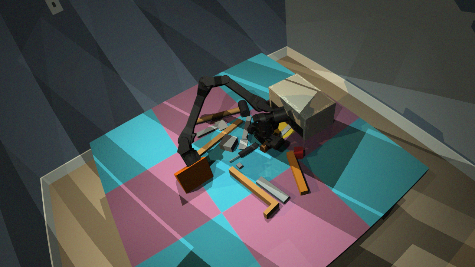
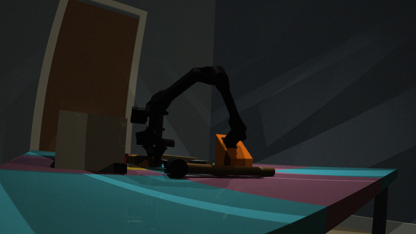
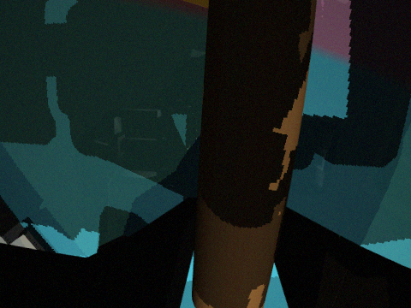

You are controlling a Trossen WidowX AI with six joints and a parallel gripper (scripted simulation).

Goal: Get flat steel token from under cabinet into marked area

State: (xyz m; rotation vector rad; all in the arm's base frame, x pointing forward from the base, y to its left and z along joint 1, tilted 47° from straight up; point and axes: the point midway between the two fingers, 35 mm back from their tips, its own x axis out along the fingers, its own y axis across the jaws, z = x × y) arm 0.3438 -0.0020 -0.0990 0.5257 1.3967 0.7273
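Now: the small grey cube 170 mm behind my gripper tip. Round my gripper tip: screwdriver 120 mm behind, 40 mm to the left; red cube 140 mm to the right, 80 mm ahead, 10 mm above; grey block 140 mm to the left, 130 mm behind, 10 mm above.
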